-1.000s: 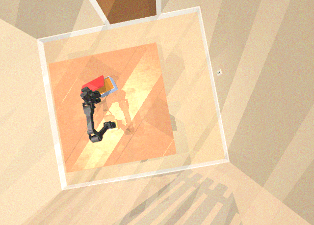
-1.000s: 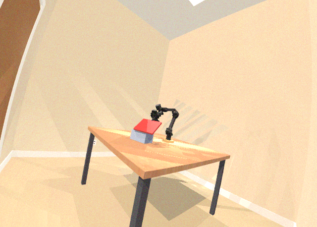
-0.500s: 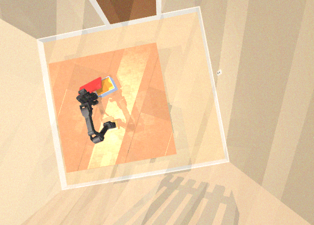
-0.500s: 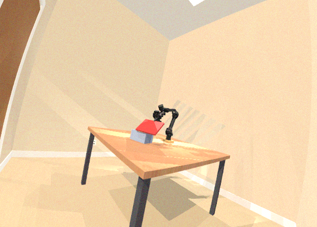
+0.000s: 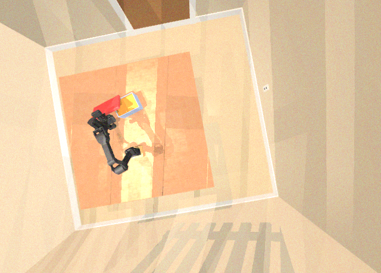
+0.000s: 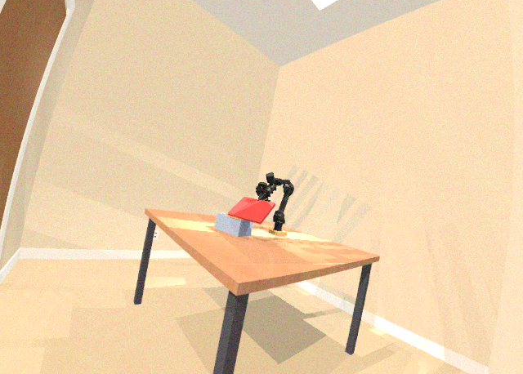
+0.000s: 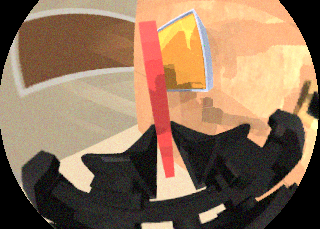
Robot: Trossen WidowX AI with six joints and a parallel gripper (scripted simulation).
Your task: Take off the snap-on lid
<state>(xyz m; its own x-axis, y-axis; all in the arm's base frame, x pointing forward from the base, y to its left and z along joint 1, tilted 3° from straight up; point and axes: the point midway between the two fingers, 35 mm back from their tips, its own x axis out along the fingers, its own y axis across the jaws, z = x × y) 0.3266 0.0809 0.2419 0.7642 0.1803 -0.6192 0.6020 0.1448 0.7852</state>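
Now: the lid 60 mm ahead of my gripper tip, 20 mm to the left of it and 50 mm below it. From my gripper tip the other things lie so: storage box: 70 mm ahead, 110 mm to the right, 180 mm below.
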